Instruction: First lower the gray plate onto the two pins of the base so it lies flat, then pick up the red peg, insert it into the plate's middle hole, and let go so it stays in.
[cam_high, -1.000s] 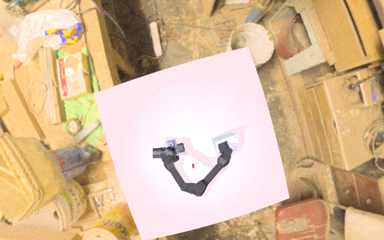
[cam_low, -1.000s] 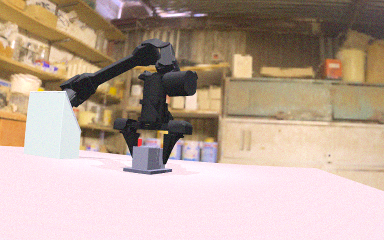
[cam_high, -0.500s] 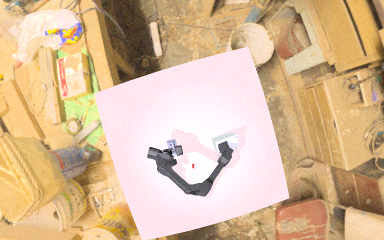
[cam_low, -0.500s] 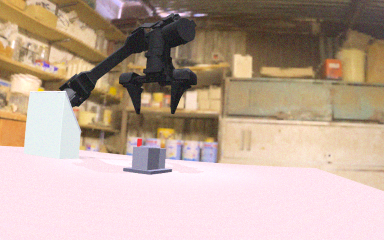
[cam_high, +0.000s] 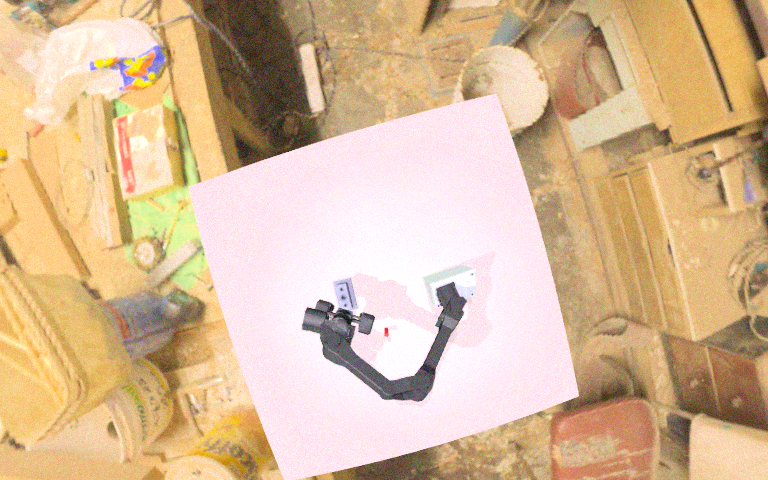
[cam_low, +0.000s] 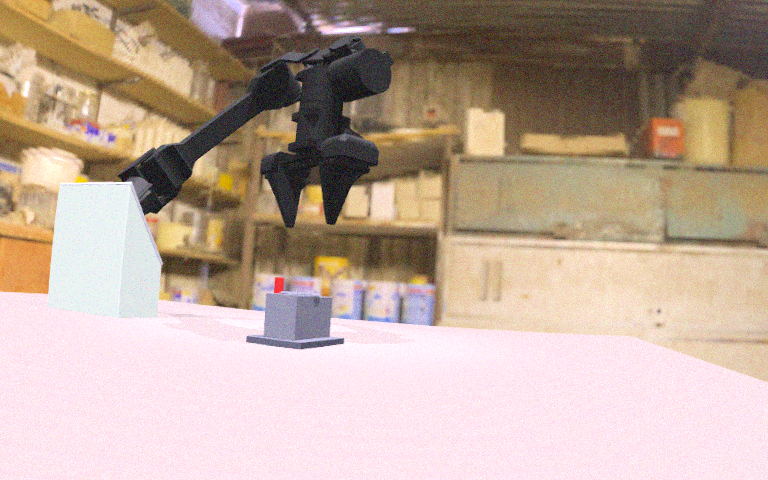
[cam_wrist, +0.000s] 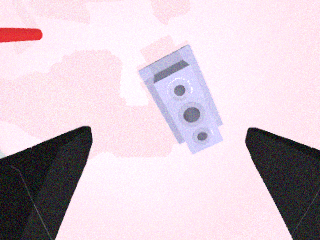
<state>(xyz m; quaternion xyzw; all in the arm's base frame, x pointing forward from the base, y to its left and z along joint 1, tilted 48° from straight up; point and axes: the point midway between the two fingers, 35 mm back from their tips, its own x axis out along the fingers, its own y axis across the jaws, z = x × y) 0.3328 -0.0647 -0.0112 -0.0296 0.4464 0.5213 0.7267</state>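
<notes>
Now: gripper tip 9 cm past the red peg, 14 cm to the right of it and 10 cm above it. From my gripper tip the other things lie so: flat base (1 cm ahead, 4 cm to the right, 14 cm below); gray plate (1 cm ahead, 4 cm to the right, 10 cm below).
</notes>
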